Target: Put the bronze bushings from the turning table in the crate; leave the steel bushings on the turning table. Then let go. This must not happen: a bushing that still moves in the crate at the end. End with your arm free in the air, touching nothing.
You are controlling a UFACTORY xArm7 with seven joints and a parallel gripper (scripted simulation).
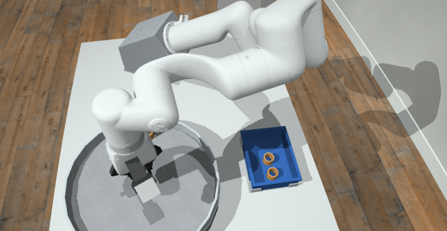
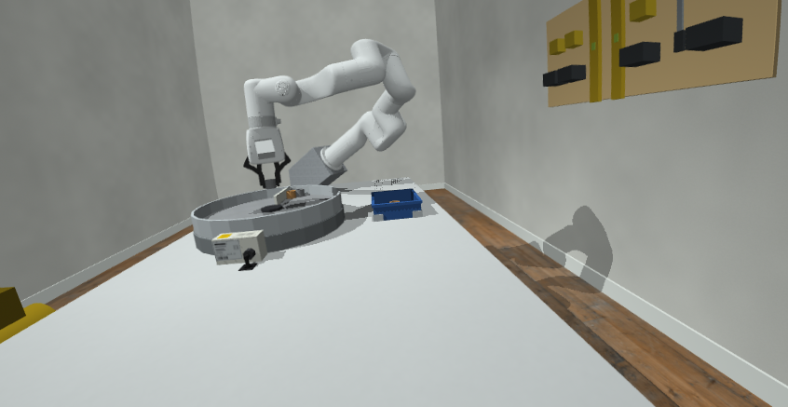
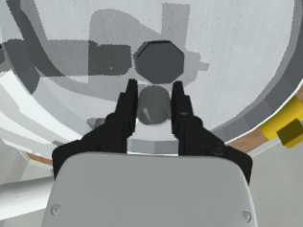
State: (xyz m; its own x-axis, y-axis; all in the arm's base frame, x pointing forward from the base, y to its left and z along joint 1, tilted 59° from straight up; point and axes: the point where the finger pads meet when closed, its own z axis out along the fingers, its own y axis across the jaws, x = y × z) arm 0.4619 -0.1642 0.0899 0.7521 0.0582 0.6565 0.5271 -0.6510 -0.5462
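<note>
Right now my hand is 90 mm above the turning table and 10 mm to the left of it. From my hand the other things lie so: blue crate (350 mm to the left, 120 mm below, 120 mm behind).
</note>
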